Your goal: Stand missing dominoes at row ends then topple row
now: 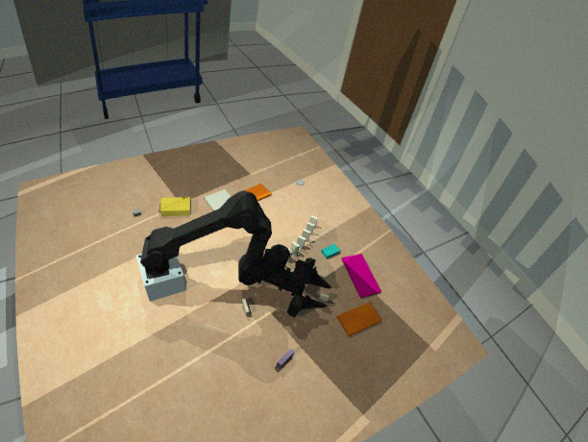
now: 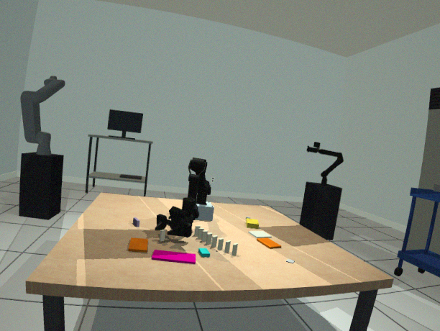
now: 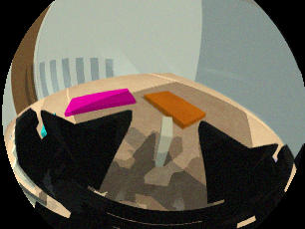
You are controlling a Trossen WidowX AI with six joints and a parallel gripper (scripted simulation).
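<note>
The orange slab lies 8 cm to the right of my gripper tip, 8 cm ahead of it and 4 cm below it. Also, from my gripper tip: teal block: 18 cm to the left, 11 cm ahead, 4 cm below; then purple block: 19 cm behind, 13 cm to the right, 3 cm below; then magenta slab: 17 cm ahead, 6 cm to the left, 4 cm below.
</note>
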